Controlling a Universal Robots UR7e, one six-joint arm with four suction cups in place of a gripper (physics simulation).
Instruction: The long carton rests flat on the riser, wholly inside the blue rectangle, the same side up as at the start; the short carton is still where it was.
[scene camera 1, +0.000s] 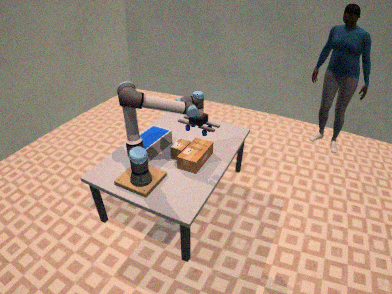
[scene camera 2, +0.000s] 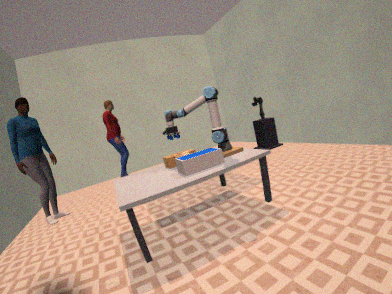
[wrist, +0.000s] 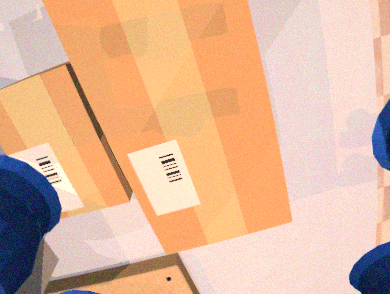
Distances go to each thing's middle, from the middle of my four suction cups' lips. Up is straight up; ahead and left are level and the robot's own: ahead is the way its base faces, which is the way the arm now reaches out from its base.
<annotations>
The long carton (scene camera 1: 192, 158) is 10 mm behind my suction cup, 20 mm to the left of it and 220 mm below it. Round my suction cup: short carton (wrist: 56, 131) (20 mm behind, 150 mm to the left, 220 mm below); then riser (scene camera 2: 191, 163) (90 mm behind, 410 mm to the left, 220 mm below).
</annotations>
